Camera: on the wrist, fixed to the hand. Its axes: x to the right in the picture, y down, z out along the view.
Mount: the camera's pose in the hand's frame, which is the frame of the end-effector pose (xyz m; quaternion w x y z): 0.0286 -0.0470 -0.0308 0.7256 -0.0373 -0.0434 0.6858
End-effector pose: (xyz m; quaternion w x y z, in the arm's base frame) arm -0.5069 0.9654 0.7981 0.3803 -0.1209 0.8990 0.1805
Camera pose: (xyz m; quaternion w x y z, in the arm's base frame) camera -0.5294 0.9077 0.7862 0.1867 0.5224 0.7119 0.4305
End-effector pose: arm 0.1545 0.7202 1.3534 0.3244 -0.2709 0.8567 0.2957
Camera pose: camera 0.1548 0.6595 1.3363 0.0597 0.3917 0.7823 0.4807
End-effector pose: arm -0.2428 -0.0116 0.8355 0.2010 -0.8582 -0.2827 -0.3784
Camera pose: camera -0.2734 0.0164 0.8830 0.3611 -0.8405 0.3888 -0.1100
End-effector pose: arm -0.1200 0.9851 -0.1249 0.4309 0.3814 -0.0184 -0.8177
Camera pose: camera -0.1424 1.0033 -0.1810 0.8868 0.2125 -0.2631 -0.3150
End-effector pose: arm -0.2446 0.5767 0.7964 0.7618 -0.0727 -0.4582 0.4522
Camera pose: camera -0.1869 0.5804 0.8216 0.2200 -0.3757 -0.3325 0.8366
